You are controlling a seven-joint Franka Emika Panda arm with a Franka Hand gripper.
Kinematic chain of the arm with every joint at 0, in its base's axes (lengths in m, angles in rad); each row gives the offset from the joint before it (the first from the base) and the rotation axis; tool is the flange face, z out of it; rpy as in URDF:
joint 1: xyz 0 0 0.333 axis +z
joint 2: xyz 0 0 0 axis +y
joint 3: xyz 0 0 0.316 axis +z
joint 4: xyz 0.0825 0 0 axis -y
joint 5: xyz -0.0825 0 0.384 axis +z
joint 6: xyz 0 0 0 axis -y
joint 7: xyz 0.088 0 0 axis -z
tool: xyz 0 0 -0.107 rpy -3.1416 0 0
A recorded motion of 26 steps. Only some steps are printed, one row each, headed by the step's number.
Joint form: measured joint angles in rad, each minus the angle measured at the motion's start. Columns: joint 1, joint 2, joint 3, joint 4, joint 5, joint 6, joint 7.
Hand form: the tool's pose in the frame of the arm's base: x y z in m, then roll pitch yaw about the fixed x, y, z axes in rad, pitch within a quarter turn. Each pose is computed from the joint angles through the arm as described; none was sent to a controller.
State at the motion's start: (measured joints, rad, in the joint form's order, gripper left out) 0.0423 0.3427 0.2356 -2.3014 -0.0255 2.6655 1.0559
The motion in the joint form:
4: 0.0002 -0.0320 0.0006 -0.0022 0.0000 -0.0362 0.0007
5: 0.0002 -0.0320 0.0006 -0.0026 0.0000 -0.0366 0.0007
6: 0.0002 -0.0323 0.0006 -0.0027 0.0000 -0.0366 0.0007
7: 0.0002 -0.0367 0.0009 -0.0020 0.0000 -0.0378 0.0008
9: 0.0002 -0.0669 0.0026 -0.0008 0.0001 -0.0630 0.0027
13: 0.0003 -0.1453 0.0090 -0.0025 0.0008 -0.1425 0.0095
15: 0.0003 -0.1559 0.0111 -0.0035 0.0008 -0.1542 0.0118
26: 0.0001 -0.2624 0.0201 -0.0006 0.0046 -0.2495 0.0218
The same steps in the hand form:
4: 0.5090 0.1489 0.2173 -3.0914 0.0389 -0.7666
5: 0.5088 0.1489 0.2171 -3.0921 0.0393 -0.7666
6: 0.5088 0.1488 0.2172 -3.0920 0.0392 -0.7666
7: 0.5094 0.1490 0.2196 -3.0892 0.0365 -0.7662
9: 0.5102 0.1495 0.2334 -3.0879 0.0278 -0.7653
13: 0.5072 0.1509 0.2661 -3.1011 0.0149 -0.7632
15: 0.5060 0.1515 0.2701 -3.1043 0.0141 -0.7631
26: 0.5003 0.1535 0.3170 -3.1067 -0.0121 -0.7656

